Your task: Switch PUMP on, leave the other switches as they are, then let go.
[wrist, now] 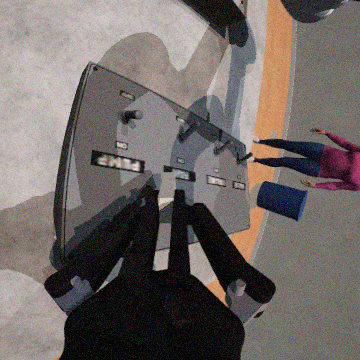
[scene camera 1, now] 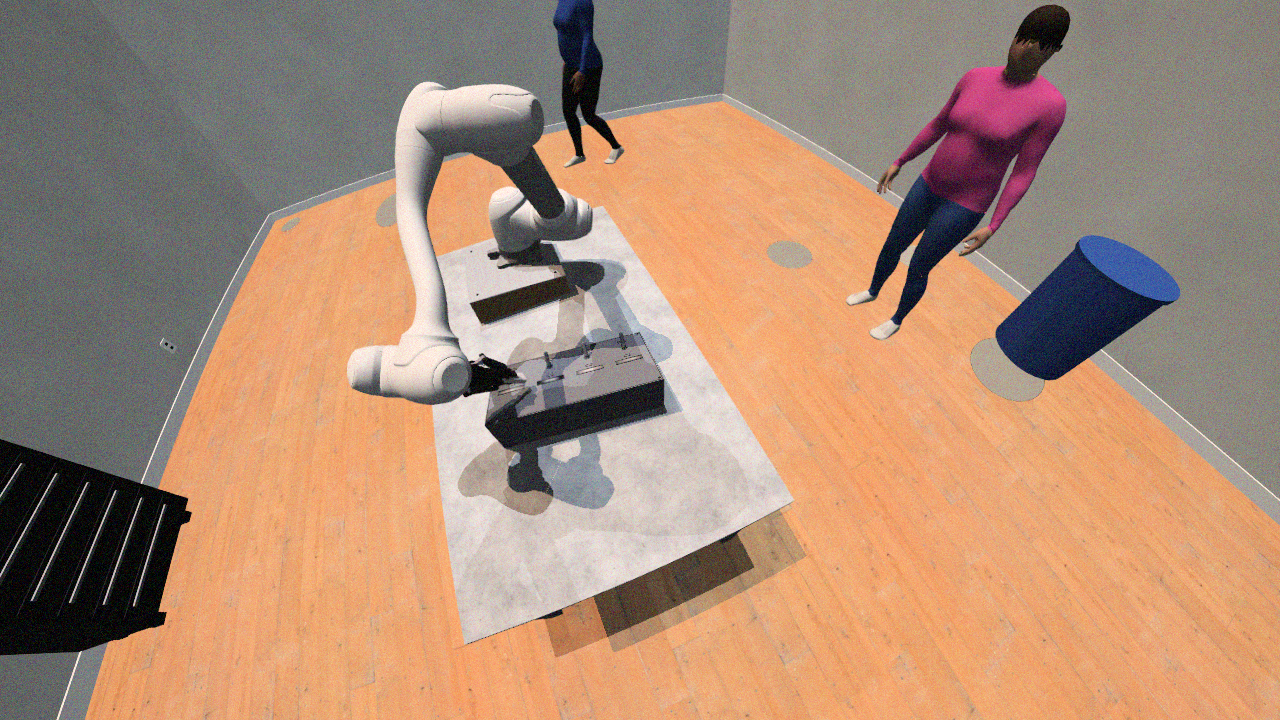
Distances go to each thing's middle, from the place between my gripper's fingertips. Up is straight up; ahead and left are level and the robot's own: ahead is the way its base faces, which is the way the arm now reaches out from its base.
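Scene:
There's the grey switch box (scene camera 1: 575, 391), and my hand is 130 mm to the right of it, 20 mm beyond it and 90 mm above it.

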